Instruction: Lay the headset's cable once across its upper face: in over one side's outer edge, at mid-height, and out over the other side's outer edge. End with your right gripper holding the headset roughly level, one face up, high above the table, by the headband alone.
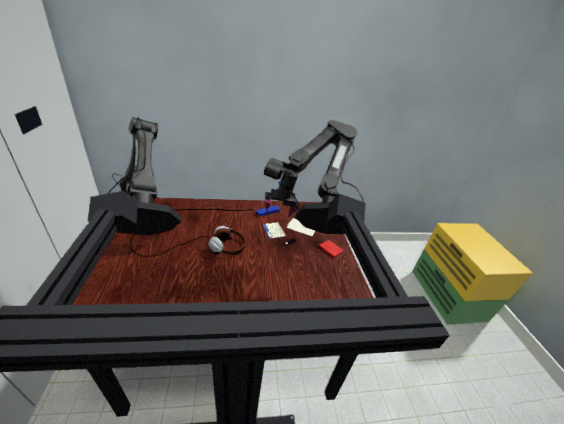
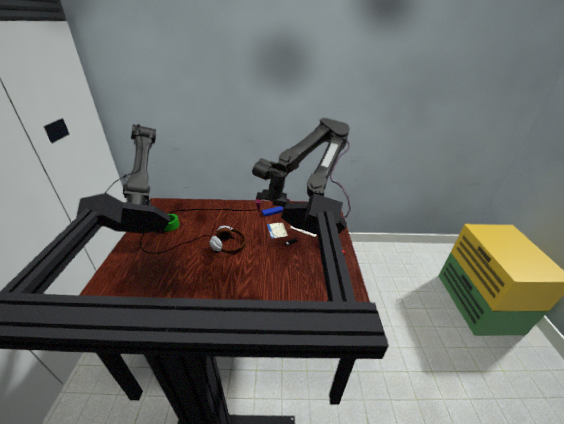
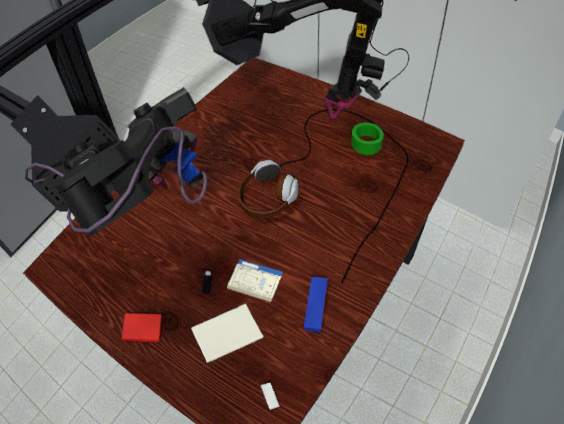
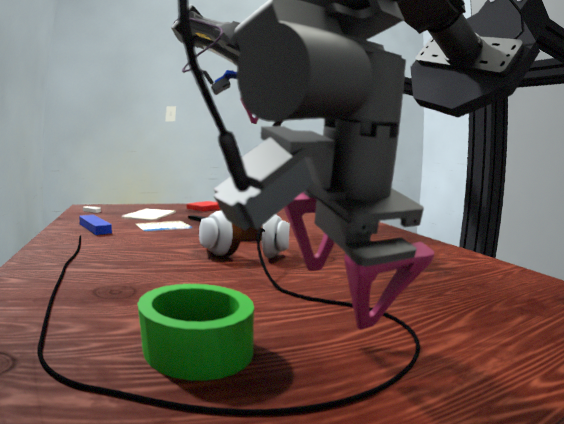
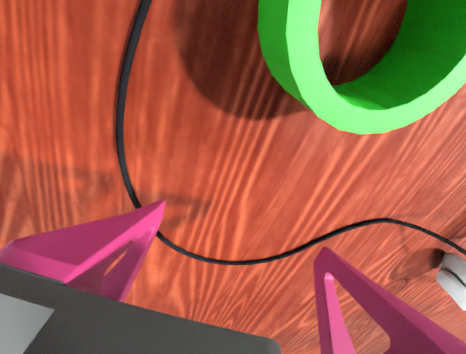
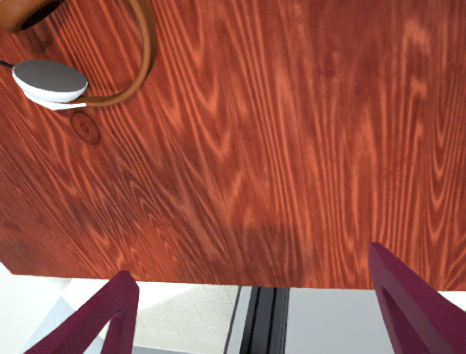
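Seen in the pictures: left gripper, fingertip midpoint: (image 3: pixel 339 112) (image 4: pixel 337 296) (image 5: pixel 243 232); right gripper, fingertip midpoint: (image 1: pixel 277 214) (image 2: pixel 270 214) (image 6: pixel 243 267); left arm's base at its link origin: (image 3: pixel 237 27) (image 4: pixel 466 54); right arm's base at its link origin: (image 3: pixel 77 163).
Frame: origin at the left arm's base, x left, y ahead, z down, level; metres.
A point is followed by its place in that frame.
The headset lies on the table, with white-and-grey earcups (image 1: pixel 216 244) {x -0.120, y 0.274, z 0.302 m} (image 3: pixel 290 189) {x -0.103, y 0.400, z 0.301 m} (image 4: pixel 210 234) {x -0.069, y 0.389, z 0.316 m} (image 6: pixel 50 80) {x -0.117, y 0.296, z 0.309 m} and a brown headband (image 1: pixel 244 242) {x -0.220, y 0.372, z 0.336 m} (image 3: pixel 262 215) {x -0.202, y 0.406, z 0.335 m} (image 6: pixel 147 50) {x -0.230, y 0.341, z 0.326 m}. Its black cable (image 3: pixel 372 232) {x 0.012, y 0.618, z 0.356 m} (image 4: pixel 240 411) {x 0.322, y 0.305, z 0.355 m} (image 5: pixel 120 115) {x 0.303, y 0.229, z 0.355 m} leaves one earcup and loops over the table around the green ring; no part crosses the headset. My left gripper (image 3: pixel 340 111) {x 0.217, y 0.229, z 0.304 m} (image 4: pixel 338 298) {x 0.217, y 0.229, z 0.304 m} (image 5: pixel 243 232) {x 0.217, y 0.229, z 0.304 m} is open and empty, a little above the table and the cable, beside the green ring. My right gripper (image 1: pixel 279 214) {x -0.375, y 0.336, z 0.102 m} (image 6: pixel 243 267) {x -0.375, y 0.336, z 0.102 m} is open and empty, high above the table, away from the headset.
A green ring (image 3: pixel 367 146) {x 0.199, y 0.388, z 0.321 m} (image 4: pixel 197 350) {x 0.282, y 0.341, z 0.330 m} (image 5: pixel 300 75) {x 0.251, y 0.308, z 0.311 m} stands inside the cable's loop. A blue block (image 3: pixel 316 304) {x -0.245, y 0.705, z 0.339 m}, a patterned booklet (image 3: pixel 255 281) {x -0.325, y 0.554, z 0.358 m}, a cream pad (image 3: pixel 227 332) {x -0.461, y 0.635, z 0.354 m}, a red box (image 3: pixel 142 327) {x -0.639, y 0.508, z 0.344 m}, a black stick (image 3: pixel 207 283) {x -0.432, y 0.491, z 0.350 m} and a white block (image 3: pixel 270 396) {x -0.469, y 0.832, z 0.347 m} lie on the table.
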